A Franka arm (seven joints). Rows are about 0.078 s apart.
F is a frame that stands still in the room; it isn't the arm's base.
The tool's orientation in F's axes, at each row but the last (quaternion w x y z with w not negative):
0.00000 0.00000 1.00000 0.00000
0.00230 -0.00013 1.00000 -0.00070
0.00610 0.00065 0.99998 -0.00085
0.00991 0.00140 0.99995 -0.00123
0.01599 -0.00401 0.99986 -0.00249
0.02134 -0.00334 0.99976 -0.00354
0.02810 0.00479 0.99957 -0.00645
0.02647 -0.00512 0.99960 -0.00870
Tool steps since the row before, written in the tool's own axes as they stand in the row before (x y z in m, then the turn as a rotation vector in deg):
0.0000 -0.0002 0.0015 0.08 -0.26 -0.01
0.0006 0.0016 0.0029 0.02 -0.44 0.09
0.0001 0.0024 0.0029 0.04 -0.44 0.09
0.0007 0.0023 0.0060 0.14 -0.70 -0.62
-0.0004 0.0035 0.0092 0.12 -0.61 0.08
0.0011 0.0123 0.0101 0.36 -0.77 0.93
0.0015 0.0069 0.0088 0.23 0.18 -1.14
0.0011 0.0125 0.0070 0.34 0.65 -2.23
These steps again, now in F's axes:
0.0000 -0.0002 -0.0015 -0.08 -0.26 0.01
-0.0006 0.0016 -0.0029 -0.02 -0.44 -0.09
-0.0001 0.0024 -0.0029 -0.04 -0.44 -0.09
-0.0006 0.0023 -0.0060 -0.15 -0.70 0.62
0.0007 0.0035 -0.0092 -0.11 -0.61 -0.08
-0.0007 0.0122 -0.0102 -0.31 -0.78 -0.94
-0.0009 0.0068 -0.0090 -0.29 0.20 1.12
-0.0008 0.0124 -0.0073 -0.46 0.68 2.20

